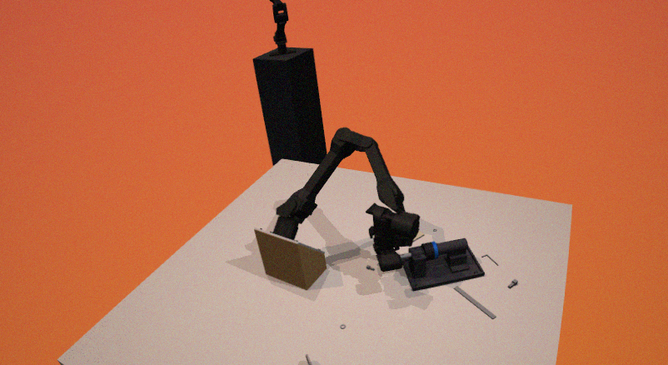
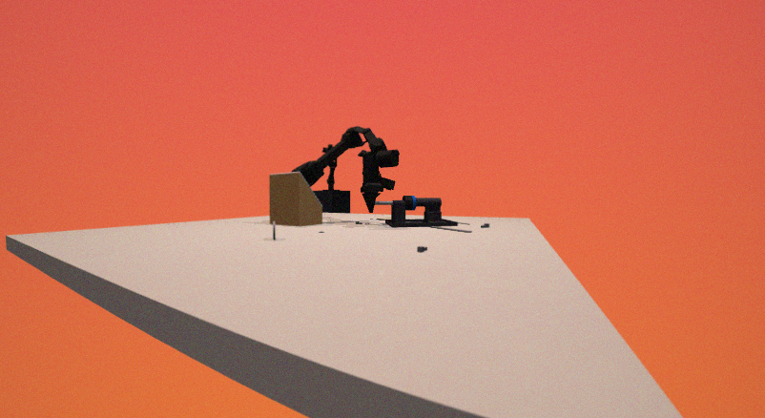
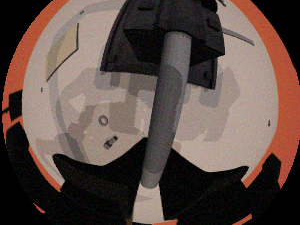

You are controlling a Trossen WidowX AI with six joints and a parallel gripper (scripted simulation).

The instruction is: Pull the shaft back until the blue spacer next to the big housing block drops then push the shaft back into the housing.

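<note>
My gripper tip is 5 cm short of the grey shaft, 4 cm to the right of it and 3 cm below it. The rest, counted from my gripper tip: grey bar 28 cm ahead, 1 cm to the left, 4 cm below; hex key 26 cm ahead, 22 cm to the left, 4 cm below; blue spacer 12 cm ahead, 10 cm to the left, 3 cm above.
</note>
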